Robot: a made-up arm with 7 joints. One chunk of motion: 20 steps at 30 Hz.
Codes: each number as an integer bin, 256 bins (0 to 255) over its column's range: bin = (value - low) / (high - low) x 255, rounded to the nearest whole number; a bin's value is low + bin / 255 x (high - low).
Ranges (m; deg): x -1.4..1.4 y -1.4..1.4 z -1.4..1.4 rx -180..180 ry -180..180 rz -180..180
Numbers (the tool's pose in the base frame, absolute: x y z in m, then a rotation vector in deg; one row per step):
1: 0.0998 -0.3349 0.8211 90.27 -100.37 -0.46
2: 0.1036 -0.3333 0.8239 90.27 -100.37 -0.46
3: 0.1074 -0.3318 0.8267 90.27 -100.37 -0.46
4: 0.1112 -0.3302 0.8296 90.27 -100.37 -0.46
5: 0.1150 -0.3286 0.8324 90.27 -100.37 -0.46
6: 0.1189 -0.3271 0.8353 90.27 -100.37 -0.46
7: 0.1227 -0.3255 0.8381 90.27 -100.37 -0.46
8: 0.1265 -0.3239 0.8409 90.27 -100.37 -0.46
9: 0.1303 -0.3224 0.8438 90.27 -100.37 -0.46
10: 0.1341 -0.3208 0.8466 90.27 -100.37 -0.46
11: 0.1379 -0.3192 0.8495 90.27 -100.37 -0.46
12: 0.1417 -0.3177 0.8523 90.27 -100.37 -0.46
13: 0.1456 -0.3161 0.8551 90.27 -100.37 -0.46
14: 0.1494 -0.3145 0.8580 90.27 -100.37 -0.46
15: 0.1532 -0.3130 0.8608 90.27 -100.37 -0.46
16: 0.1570 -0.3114 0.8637 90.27 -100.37 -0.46
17: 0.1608 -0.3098 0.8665 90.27 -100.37 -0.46
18: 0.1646 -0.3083 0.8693 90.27 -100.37 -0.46
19: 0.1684 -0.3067 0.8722 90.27 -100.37 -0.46
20: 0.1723 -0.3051 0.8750 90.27 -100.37 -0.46
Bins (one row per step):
1: 137 97 202 191 56 127
2: 137 97 203 191 56 127
3: 137 97 203 191 56 127
4: 138 97 203 191 56 127
5: 138 98 203 191 56 127
6: 138 98 204 191 56 127
7: 139 98 204 191 56 127
8: 139 98 204 191 56 127
9: 139 98 204 191 56 127
10: 140 98 205 191 56 127
11: 140 98 205 191 56 127
12: 140 99 205 191 56 127
13: 141 99 205 191 56 127
14: 141 99 206 191 56 127
15: 141 99 206 191 56 127
16: 142 99 206 191 56 127
17: 142 99 206 191 56 127
18: 142 99 207 191 56 127
19: 143 100 207 191 56 127
20: 143 100 207 191 56 127

